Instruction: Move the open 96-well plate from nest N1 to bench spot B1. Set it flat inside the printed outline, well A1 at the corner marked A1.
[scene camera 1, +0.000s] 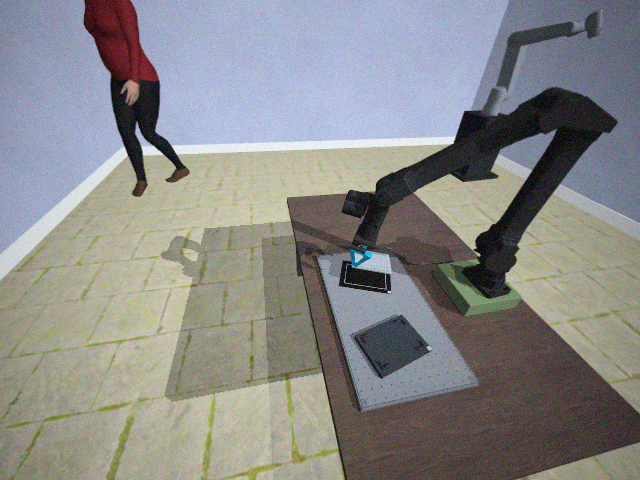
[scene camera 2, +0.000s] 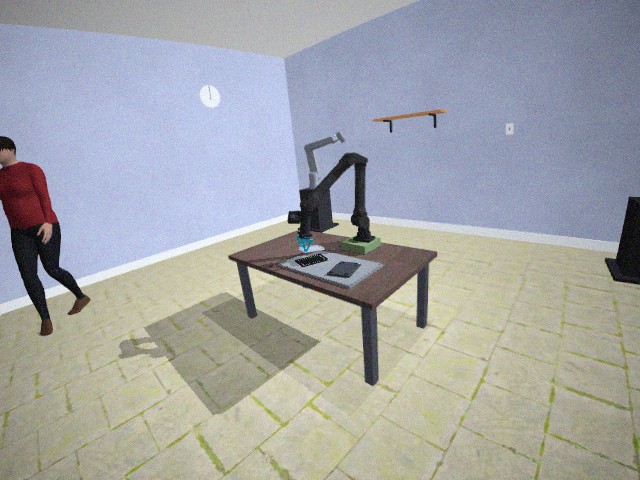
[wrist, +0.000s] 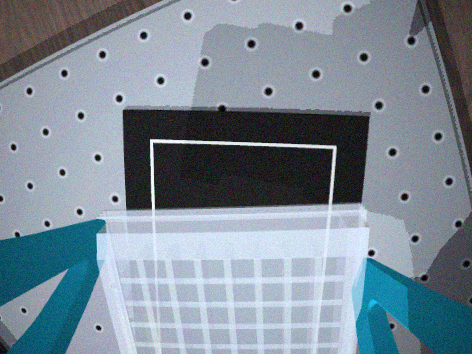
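Pixels of known places: gripper, fingertip midpoint: (scene camera 1: 356, 258) (scene camera 2: 304, 250) (wrist: 232, 256); arm's base, link origin: (scene camera 1: 484, 282) (scene camera 2: 364, 239).
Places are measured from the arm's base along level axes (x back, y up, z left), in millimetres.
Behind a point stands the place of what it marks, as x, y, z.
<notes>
My gripper (scene camera 1: 360, 255) {-376, 31, -176} (scene camera 2: 305, 243) {-376, 31, -176} (wrist: 232, 256) {-376, 31, -176} has cyan fingers and is shut on the clear 96-well plate (scene camera 1: 381, 262) {-301, 28, -142} (scene camera 2: 314, 249) {-349, 34, -119} (wrist: 240, 295) {-364, 36, -174}, one finger on each side. The plate looks about level and is held above the board, overlapping one long side of the black pad at B1 (scene camera 1: 361, 277) {-359, -38, -152} (scene camera 2: 311, 259) {-338, -38, -162} (wrist: 245, 125) {-412, -38, -192}. The pad's white outline shows partly through the plate in the wrist view. A small white mark is at one pad corner in scene camera 1. Dark nest N1 (scene camera 1: 392, 345) {-383, -28, 107} (scene camera 2: 344, 269) {-393, -28, 110} has corner brackets and holds no plate. Well A1 cannot be made out.
Pad and nest are on a grey perforated board (scene camera 1: 439, 366) {-290, -40, 184} (wrist: 280, 65) {-431, -40, -220} on the brown table (scene camera 1: 516, 403) {-160, -53, 302} (scene camera 2: 403, 258) {-80, -53, 298}. The arm stands on a green block (scene camera 1: 480, 305) {-74, -9, 69} (scene camera 2: 360, 246) {-109, -7, 37} beside the board. A person in red (scene camera 1: 116, 46) (scene camera 2: 23, 193) and another arm (scene camera 1: 510, 62) are behind the table.
</notes>
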